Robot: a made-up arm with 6 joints. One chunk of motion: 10 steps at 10 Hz.
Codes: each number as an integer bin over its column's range. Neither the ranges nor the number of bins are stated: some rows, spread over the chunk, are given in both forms.
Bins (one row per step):
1: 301 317 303 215 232 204
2: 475 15 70 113 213 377
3: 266 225 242 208 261 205
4: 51 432 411 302 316 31
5: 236 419 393 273 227 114
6: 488 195 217 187 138 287
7: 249 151 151 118 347 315
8: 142 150 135 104 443 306
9: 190 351 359 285 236 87
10: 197 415 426 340 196 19
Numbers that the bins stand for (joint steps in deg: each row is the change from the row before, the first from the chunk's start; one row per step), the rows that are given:
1: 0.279 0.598 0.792 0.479 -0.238 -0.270
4: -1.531 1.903 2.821 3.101 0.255 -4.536
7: -0.097 -1.286 -2.063 -2.444 0.437 2.467
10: -0.474 1.710 3.103 4.247 -0.449 -4.832
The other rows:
2: 1.539 -2.830 -3.585 -2.595 -0.350 3.996
3: 0.026 -0.446 -0.354 0.268 -0.068 -0.245
5: -0.191 1.756 2.483 2.227 -0.267 -2.489
6: 1.633 -0.787 -0.823 -0.364 -0.790 1.777
8: -0.872 -1.297 -2.364 -2.866 1.001 2.245
9: -0.524 0.984 1.844 2.589 -0.214 -3.155

